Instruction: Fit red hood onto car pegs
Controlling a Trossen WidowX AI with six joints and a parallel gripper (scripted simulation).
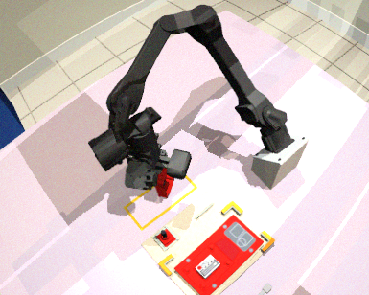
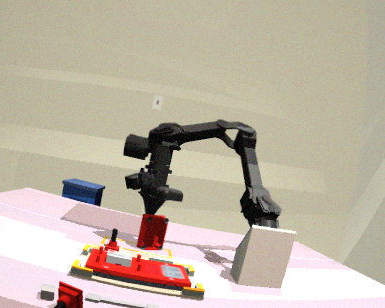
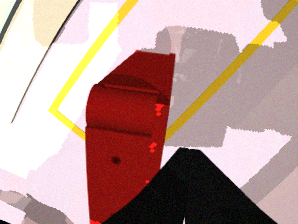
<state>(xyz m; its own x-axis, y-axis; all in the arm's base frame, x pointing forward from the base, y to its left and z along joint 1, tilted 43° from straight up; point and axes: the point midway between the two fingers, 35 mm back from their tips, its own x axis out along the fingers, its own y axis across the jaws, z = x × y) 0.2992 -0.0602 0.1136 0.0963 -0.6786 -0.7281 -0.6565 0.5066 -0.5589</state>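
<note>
My gripper tip is 20 mm past the red hood, 10 mm to the right of it and 30 mm above it. The rest, counted from my gripper tip: grey engine block 10 mm ahead, 260 mm to the left, 60 mm below.
</note>
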